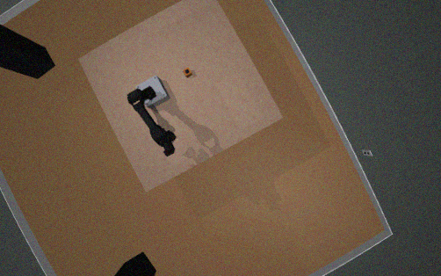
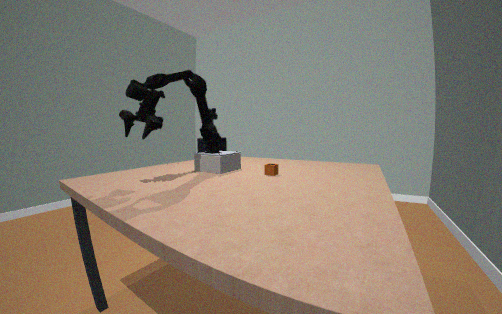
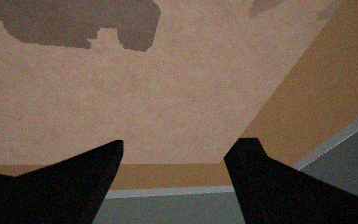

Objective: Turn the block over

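Now: the block 440 mm ahead of my gripper tip, 420 mm to the left of it and 150 mm below it.
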